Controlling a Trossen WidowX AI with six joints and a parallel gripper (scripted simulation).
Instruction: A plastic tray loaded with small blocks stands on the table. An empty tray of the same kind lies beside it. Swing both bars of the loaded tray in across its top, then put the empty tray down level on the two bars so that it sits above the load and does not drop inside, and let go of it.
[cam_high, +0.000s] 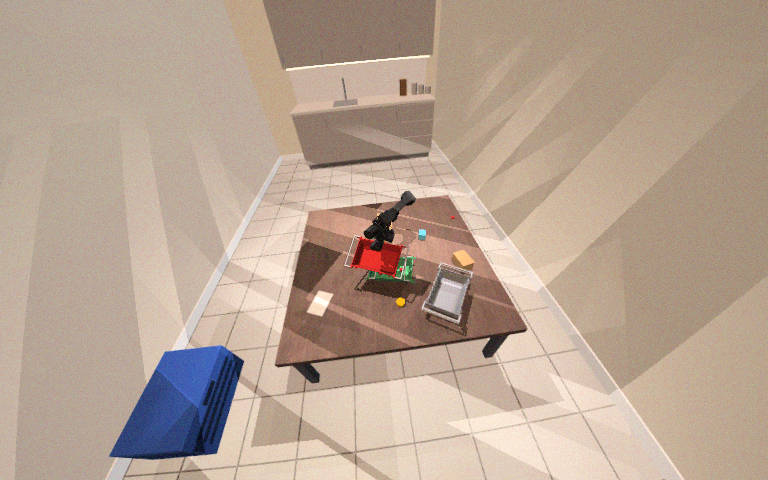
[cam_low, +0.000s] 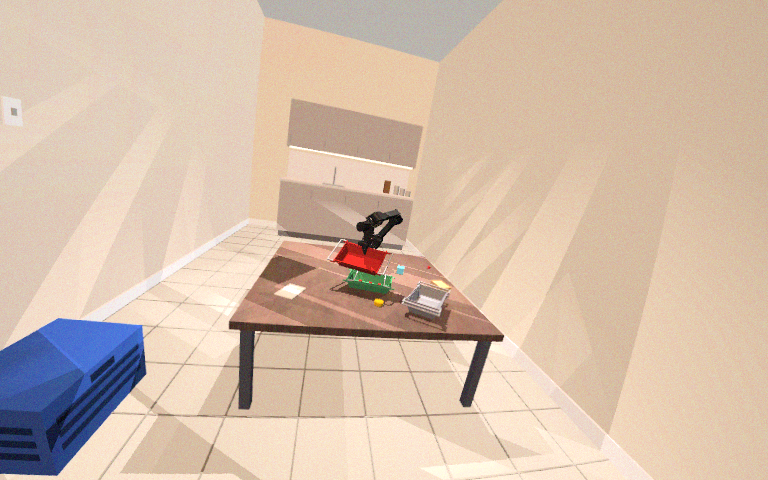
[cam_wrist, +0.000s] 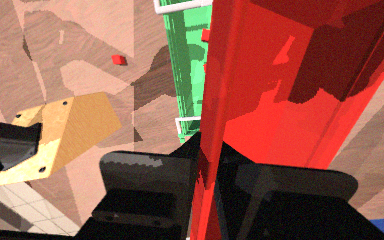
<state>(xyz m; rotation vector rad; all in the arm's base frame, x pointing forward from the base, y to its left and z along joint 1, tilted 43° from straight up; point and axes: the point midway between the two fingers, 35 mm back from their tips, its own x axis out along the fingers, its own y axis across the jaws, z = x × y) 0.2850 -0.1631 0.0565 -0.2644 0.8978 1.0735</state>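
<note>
Right now the red tray is 70 mm ahead of my gripper tip and 40 mm to the right of it. From my gripper tip the other things lie so: cyan cube (210 mm behind, 350 mm to the left, 170 mm below); small red block (130 mm behind, 160 mm to the left, 180 mm below); yellow disc (290 mm ahead, 40 mm to the left, 180 mm below).
</note>
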